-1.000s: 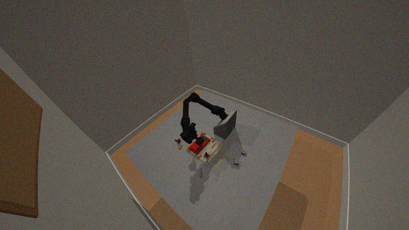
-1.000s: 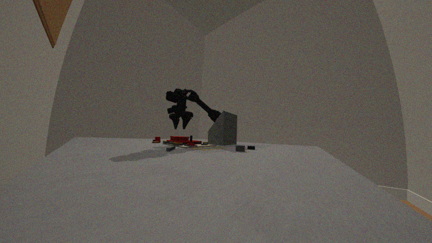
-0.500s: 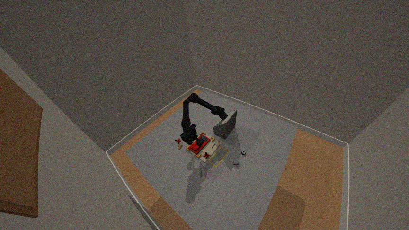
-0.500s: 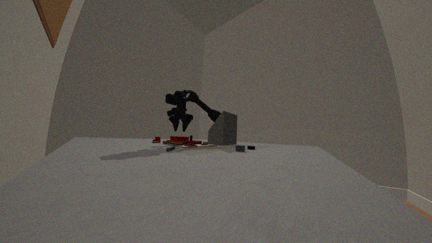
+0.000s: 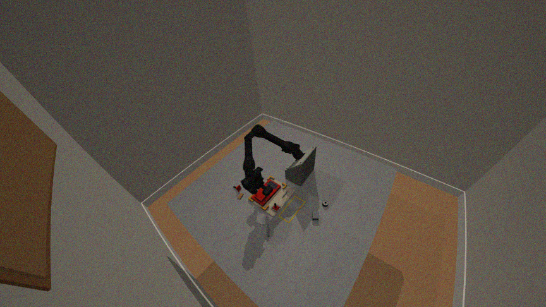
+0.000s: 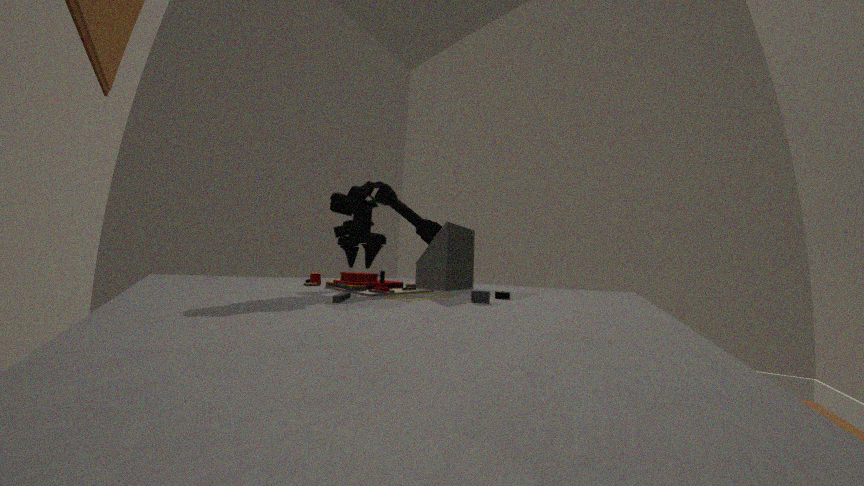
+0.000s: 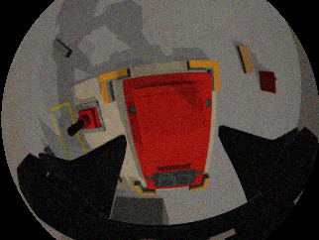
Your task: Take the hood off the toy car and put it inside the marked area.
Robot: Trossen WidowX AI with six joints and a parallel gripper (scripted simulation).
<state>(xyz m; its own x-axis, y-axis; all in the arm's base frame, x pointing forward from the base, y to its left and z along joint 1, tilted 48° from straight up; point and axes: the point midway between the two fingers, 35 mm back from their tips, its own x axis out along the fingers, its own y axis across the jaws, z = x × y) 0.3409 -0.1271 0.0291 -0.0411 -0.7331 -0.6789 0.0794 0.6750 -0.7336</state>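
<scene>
The hood is 3 cm below my gripper tip and 1 cm behind it. From my gripper tip the other things lie so: dark wheel: 39 cm to the left, 18 cm behind, 6 cm below.
</scene>
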